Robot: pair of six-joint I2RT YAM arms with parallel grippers.
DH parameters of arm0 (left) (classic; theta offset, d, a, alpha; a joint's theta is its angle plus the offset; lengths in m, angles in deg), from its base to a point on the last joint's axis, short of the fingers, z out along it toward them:
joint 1: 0 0.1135 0.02 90
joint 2: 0 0 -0.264 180
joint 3: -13.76 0 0.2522 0
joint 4: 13.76 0 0.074 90
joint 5: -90 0 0 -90
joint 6: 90 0.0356 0 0
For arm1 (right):
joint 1: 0 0.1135 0.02 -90
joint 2: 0 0 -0.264 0
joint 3: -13.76 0 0.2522 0
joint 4: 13.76 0 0.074 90
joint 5: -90 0 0 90
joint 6: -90 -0.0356 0 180
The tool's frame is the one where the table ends.
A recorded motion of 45 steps. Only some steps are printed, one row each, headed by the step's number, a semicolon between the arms.
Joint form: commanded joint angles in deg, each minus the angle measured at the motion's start. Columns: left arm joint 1, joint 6, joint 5, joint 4, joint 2, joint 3; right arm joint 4, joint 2, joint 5, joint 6, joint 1, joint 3.
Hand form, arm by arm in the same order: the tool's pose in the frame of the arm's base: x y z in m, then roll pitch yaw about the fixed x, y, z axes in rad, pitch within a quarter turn. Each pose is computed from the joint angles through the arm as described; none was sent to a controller.
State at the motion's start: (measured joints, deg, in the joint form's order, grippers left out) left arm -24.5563 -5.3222 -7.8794 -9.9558 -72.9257 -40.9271; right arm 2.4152 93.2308 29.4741 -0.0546 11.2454 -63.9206
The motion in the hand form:
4: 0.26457 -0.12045 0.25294 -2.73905 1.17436 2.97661; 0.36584 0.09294 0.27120 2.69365 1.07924 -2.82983
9: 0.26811 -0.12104 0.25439 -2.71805 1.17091 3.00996; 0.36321 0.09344 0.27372 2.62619 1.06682 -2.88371
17: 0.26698 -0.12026 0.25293 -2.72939 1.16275 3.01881; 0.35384 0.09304 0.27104 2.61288 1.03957 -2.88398
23: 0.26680 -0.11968 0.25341 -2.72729 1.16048 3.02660; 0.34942 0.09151 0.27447 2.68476 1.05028 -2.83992
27: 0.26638 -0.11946 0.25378 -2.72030 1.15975 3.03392; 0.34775 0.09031 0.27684 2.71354 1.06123 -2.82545
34: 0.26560 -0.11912 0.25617 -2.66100 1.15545 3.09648; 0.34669 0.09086 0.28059 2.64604 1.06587 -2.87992
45: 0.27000 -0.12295 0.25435 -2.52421 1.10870 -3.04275; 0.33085 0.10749 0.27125 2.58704 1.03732 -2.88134
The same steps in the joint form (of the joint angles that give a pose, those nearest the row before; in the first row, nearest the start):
4: 1.33 -0.04 -2.40 0.00 -1.30 -2.18; 1.42 1.11 1.80 3.59 0.20 -4.40
9: 1.44 -0.77 -1.94 0.06 -2.03 -3.02; 1.89 0.54 2.90 1.92 0.27 -4.33
17: 1.36 -1.09 -0.79 0.45 -1.80 -2.72; 3.30 -1.07 3.44 1.90 0.46 -2.55
23: 1.42 -1.27 -0.56 0.73 -1.67 -2.77; 4.06 -2.36 1.45 3.25 0.53 -2.07
27: 1.43 -1.44 -0.58 0.81 -1.52 -2.75; 3.96 -3.00 0.60 3.66 0.47 -1.83
34: 1.44 -2.91 -0.65 0.90 -1.12 -2.85; 3.41 -3.41 1.76 1.90 0.49 -1.88
45: 1.11 -7.35 -0.79 0.55 -2.64 -3.66; 2.24 -5.18 2.30 0.06 3.66 1.77

